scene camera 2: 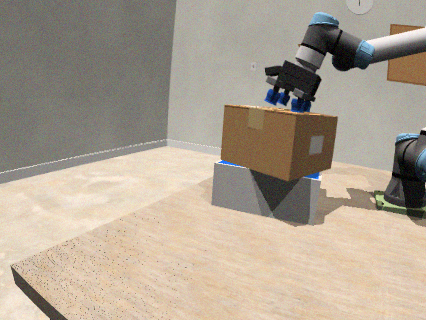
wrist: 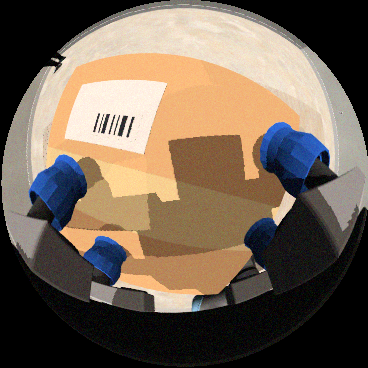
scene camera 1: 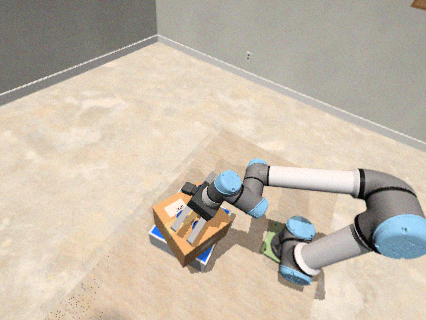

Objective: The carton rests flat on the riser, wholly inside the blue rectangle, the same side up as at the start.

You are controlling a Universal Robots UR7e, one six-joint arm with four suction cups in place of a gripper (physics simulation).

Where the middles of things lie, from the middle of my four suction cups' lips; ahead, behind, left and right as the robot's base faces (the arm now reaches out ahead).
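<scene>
The riser [scene camera 2: 235, 187] is 20 mm ahead of my suction cup, 10 mm to the right of it and 230 mm below it. As for the brown carton [scene camera 2: 288, 145], it is 100 mm below my suction cup, 30 mm to the left of it and 10 mm ahead of it. Going by their middles, of the things named here the brown carton is the nearest to my suction cup.
</scene>
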